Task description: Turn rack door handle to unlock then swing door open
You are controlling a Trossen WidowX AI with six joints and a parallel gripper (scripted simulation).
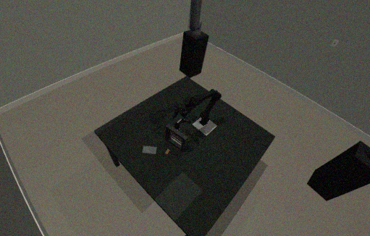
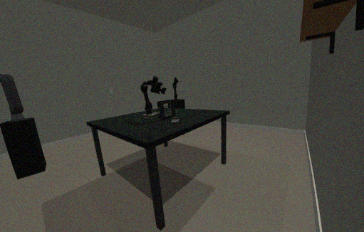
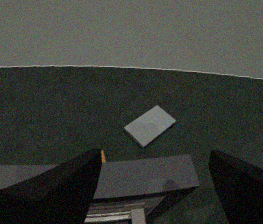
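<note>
Right now my gripper tip is 160 mm above the dark handle, 60 mm past it and 20 mm to the left of it. The rest, counted from my gripper tip: small orange piece 270 mm below, 110 mm ahead, 70 mm to the left.
</note>
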